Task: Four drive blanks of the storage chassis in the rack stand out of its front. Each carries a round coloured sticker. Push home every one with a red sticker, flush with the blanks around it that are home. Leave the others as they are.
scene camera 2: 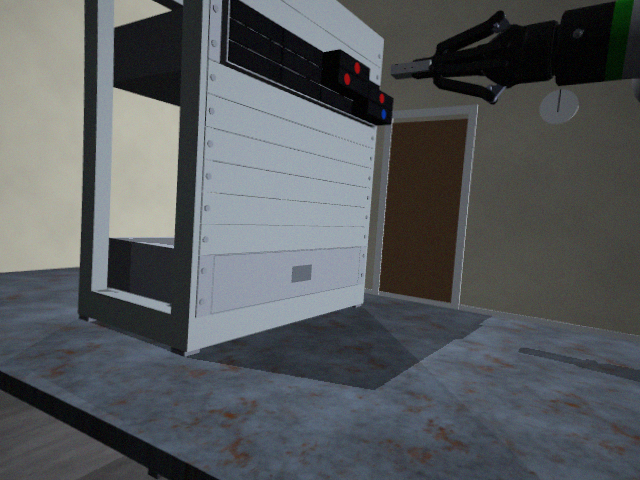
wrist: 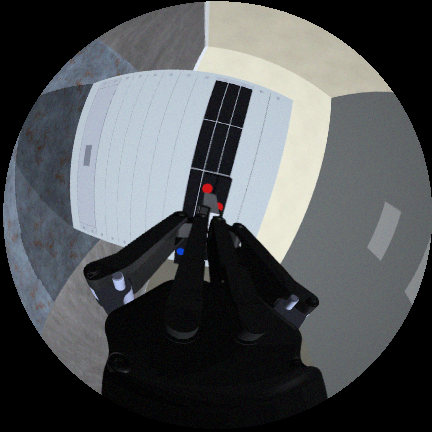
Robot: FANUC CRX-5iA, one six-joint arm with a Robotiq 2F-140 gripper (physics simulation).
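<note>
The black storage chassis [scene camera 2: 226,41] sits high in the rack. Its flush blanks [scene camera 2: 253,50] [wrist: 225,150] fill the far part. Two neighbouring blanks stand out: one with a red sticker [scene camera 2: 346,79] [wrist: 207,188], and one above it with a red sticker [scene camera 2: 357,67] [wrist: 220,206]. At the right end, a blank with a red sticker [scene camera 2: 381,98] stands out above one with a blue sticker [scene camera 2: 383,114] [wrist: 180,251]. My gripper [scene camera 2: 411,68] [wrist: 207,202] is shut and empty, a short gap in front of the blanks. It hides the right-end red sticker in the wrist view.
The white rack [scene camera 2: 192,206] stands on a blue-grey, rust-spotted table [scene camera 2: 310,423]. Pale panels [scene camera 2: 289,180] [wrist: 145,150] cover its front below the chassis. A brown door [scene camera 2: 423,206] and a round wall disc [scene camera 2: 566,107] are behind.
</note>
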